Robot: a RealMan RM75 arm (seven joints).
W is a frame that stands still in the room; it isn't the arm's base.
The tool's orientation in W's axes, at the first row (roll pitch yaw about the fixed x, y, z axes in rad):
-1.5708 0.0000 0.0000
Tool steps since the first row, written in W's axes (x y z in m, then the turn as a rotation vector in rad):
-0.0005 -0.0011 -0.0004 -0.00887 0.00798 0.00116
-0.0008 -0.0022 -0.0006 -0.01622 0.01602 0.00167
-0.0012 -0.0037 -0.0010 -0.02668 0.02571 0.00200
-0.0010 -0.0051 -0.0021 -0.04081 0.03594 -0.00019
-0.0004 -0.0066 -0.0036 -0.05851 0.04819 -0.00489
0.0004 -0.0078 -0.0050 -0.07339 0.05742 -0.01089
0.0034 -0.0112 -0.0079 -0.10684 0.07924 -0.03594
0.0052 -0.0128 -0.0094 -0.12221 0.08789 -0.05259
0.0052 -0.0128 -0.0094 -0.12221 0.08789 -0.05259
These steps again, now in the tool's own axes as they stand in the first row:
-0.0005 0.0004 -0.0011 -0.00887 -0.00116 0.00798
-0.0008 0.0006 -0.0022 -0.01622 -0.00167 0.01602
-0.0012 0.0010 -0.0037 -0.02668 -0.00200 0.02571
-0.0010 0.0021 -0.0051 -0.04081 0.00019 0.03594
-0.0004 0.0036 -0.0066 -0.05851 0.00489 0.04819
0.0004 0.0050 -0.0078 -0.07339 0.01089 0.05742
0.0034 0.0079 -0.0112 -0.10684 0.03594 0.07924
0.0052 0.0094 -0.0128 -0.12221 0.05259 0.08789
0.0052 0.0094 -0.0128 -0.12221 0.05259 0.08789

